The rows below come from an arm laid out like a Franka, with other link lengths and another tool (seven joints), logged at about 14 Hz.
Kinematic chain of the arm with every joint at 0, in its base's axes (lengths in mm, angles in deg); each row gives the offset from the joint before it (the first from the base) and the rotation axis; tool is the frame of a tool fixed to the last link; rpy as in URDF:
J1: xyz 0 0 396.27 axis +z
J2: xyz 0 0 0 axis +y
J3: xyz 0 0 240.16 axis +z
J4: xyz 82.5 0 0 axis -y
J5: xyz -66 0 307.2 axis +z
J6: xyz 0 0 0 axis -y
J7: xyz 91.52 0 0 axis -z
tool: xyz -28 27 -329.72 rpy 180 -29.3 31.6
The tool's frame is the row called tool.
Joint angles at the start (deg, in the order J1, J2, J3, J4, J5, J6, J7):
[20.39, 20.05, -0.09, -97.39, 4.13, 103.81, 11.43]
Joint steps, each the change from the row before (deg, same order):
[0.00, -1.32, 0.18, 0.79, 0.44, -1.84, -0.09]
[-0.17, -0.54, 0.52, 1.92, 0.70, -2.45, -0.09]
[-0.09, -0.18, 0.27, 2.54, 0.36, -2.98, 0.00]
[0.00, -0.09, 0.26, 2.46, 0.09, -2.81, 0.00]
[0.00, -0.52, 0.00, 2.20, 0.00, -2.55, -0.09]
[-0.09, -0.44, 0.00, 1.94, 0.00, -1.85, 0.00]
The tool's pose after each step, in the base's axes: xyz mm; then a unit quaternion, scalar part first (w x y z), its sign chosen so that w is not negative. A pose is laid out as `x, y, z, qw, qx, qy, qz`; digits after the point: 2 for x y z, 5 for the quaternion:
405.51, 211.76, 191.83, 0.12092, -0.93382, -0.31307, -0.12390
403.62, 218.84, 207.41, 0.12906, -0.93233, -0.31441, -0.12351
402.22, 222.64, 223.22, 0.13376, -0.93149, -0.31595, -0.12089
400.51, 225.30, 237.69, 0.13636, -0.93031, -0.31934, -0.11815
400.38, 225.50, 253.99, 0.13747, -0.92904, -0.32207, -0.11938
402.27, 225.62, 268.15, 0.13803, -0.92800, -0.32313, -0.12390

